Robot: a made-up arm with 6 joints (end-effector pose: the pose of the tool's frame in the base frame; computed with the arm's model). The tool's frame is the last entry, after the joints.
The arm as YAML. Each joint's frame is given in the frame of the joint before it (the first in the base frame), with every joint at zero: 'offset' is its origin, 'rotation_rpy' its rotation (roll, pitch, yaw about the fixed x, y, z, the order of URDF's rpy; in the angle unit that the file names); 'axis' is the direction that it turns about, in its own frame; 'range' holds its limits. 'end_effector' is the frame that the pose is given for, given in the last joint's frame.
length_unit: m
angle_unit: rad
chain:
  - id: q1
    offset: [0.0, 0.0, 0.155]
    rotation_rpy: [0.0, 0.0, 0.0]
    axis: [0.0, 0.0, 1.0]
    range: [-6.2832, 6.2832]
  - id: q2
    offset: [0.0, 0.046, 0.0]
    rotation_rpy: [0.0, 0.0, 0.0]
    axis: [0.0, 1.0, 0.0]
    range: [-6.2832, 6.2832]
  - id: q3
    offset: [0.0, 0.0, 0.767]
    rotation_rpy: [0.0, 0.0, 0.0]
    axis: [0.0, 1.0, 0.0]
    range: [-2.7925, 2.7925]
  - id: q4
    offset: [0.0, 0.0, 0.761]
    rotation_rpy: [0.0, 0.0, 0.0]
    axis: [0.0, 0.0, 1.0]
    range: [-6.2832, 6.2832]
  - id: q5
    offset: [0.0, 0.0, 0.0]
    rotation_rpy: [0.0, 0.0, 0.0]
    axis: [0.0, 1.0, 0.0]
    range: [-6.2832, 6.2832]
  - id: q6
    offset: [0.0, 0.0, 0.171]
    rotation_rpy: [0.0, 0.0, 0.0]
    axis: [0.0, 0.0, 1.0]
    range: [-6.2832, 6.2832]
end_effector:
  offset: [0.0, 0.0, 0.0]
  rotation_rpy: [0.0, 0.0, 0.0]
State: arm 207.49 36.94 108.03 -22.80 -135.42 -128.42
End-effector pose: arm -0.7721 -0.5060 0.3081 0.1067 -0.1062 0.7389 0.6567
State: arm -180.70 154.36 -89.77 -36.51 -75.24 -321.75
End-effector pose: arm -1.0033 -0.1321 -0.0712 0.0150 0.3067 -0.9299 0.2025
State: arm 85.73 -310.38 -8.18 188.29 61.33 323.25
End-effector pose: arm 0.0525 1.0299 1.3821 0.0334 0.1782 -0.8753 0.4483
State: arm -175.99 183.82 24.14 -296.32 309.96 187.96
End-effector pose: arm 0.4021 0.0998 -1.4067 -0.4385 -0.8192 -0.3132 0.1964
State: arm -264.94 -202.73 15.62 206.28 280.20 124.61
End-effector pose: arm -0.1416 0.2330 -1.3563 0.7164 -0.3596 0.0487 0.5959
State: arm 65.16 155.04 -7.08 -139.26 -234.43 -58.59
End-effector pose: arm 0.3616 0.6745 -1.0452 0.2961 0.0481 0.9326 0.2005
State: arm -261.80 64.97 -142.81 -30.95 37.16 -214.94
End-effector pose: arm 0.0304 -0.1608 0.7551 -0.0733 0.3968 -0.8446 0.3518
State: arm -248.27 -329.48 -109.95 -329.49 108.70 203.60
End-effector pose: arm -0.0158 -0.3067 1.0825 0.0074 -0.3581 -0.3720 0.8563
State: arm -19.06 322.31 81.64 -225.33 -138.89 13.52
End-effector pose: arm 0.0142 -0.0408 1.1622 0.8058 -0.5313 -0.0354 0.2591
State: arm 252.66 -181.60 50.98 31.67 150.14 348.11
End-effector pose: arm 0.2329 0.4415 -0.9556 0.0036 0.2385 -0.9242 0.2983
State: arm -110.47 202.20 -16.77 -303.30 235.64 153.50
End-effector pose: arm 0.0289 0.2833 -1.2240 0.1976 -0.4489 -0.1220 0.8629
